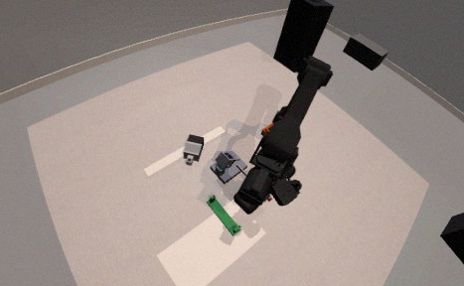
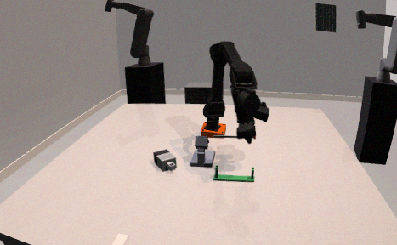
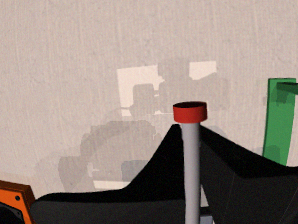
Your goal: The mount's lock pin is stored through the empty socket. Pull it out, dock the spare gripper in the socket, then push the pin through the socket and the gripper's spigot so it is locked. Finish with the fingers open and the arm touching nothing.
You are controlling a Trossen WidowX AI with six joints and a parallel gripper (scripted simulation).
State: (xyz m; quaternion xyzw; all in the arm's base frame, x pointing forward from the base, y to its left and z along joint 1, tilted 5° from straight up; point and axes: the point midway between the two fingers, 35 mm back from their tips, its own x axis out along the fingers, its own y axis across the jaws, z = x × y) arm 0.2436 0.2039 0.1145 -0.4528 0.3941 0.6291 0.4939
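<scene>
Right now my gripper tip is 12 cm short of the green pin rest, 3 cm to the left of it and 6 cm above it. The rest, counted from my gripper tip: spare gripper 11 cm ahead, 28 cm to the right, 6 cm below; then grey mount 3 cm ahead, 17 cm to the right, 3 cm below.
</scene>
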